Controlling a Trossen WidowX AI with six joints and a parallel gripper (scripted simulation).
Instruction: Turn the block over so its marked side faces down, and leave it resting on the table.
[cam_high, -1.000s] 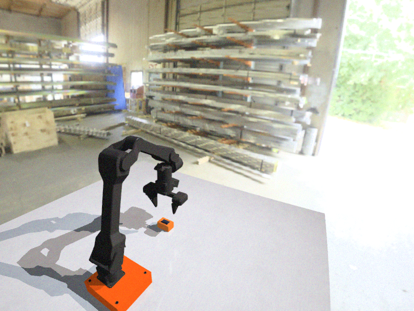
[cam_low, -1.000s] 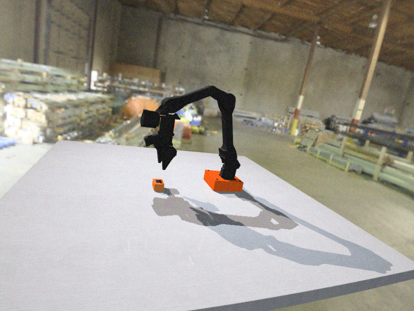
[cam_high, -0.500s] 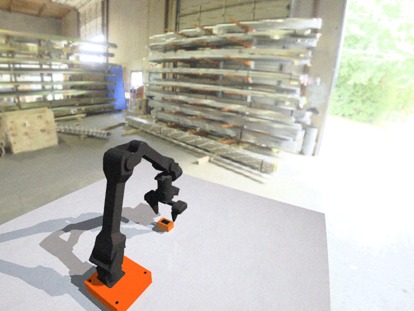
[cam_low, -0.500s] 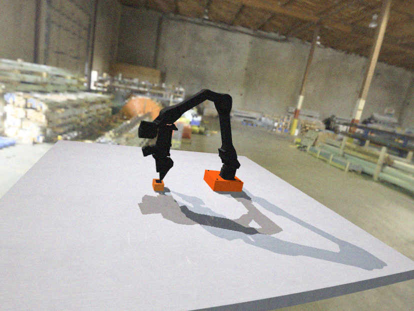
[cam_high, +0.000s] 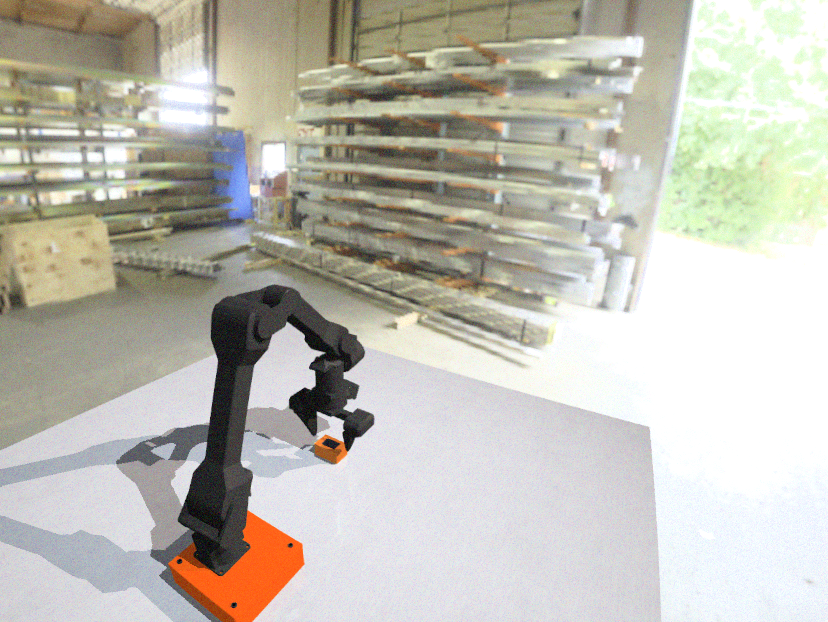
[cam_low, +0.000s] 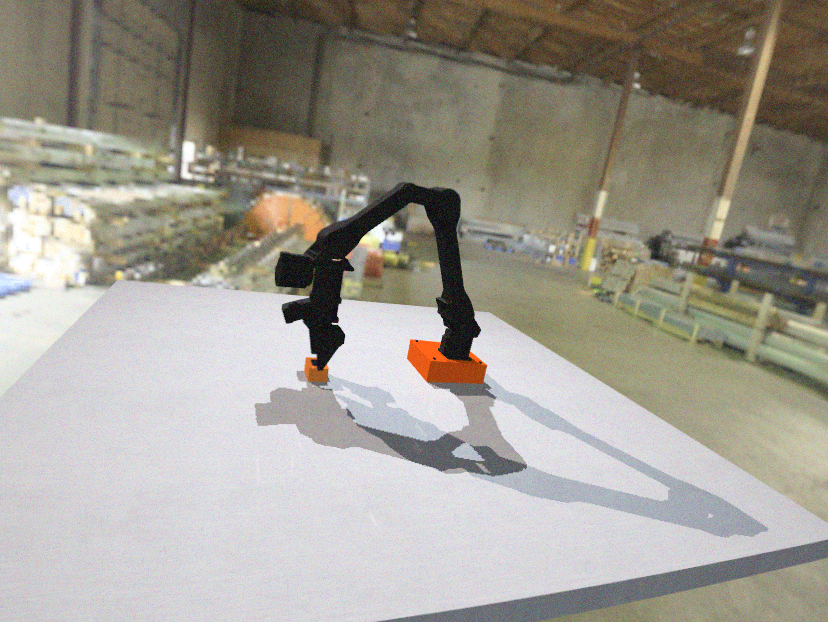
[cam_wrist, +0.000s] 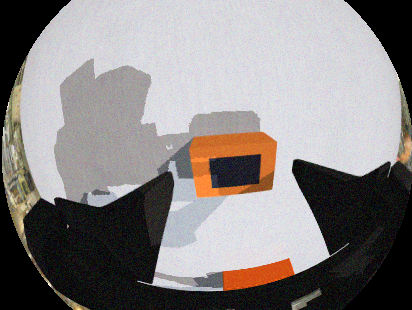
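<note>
My gripper tip is now 1 cm above the orange block.
</note>
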